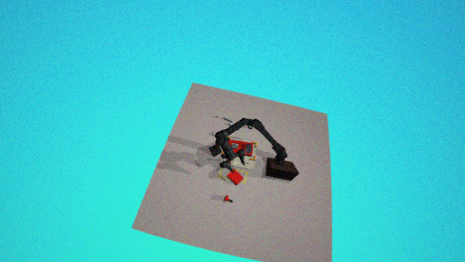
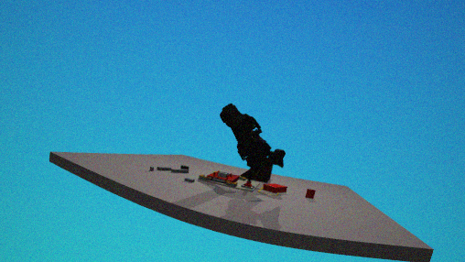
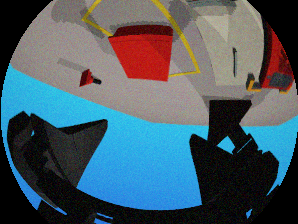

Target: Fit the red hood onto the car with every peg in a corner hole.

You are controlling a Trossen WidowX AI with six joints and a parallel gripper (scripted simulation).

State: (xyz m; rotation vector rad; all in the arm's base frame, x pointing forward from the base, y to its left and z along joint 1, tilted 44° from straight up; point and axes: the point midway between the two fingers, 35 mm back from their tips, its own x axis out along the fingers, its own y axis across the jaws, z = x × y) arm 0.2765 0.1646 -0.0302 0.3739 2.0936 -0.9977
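The red hood is 10 cm below my gripper tip, 2 cm to the left of it and 1 cm ahead of it. Also, from my gripper tip: white jig 18 cm to the right, 10 cm below, 4 cm ahead.
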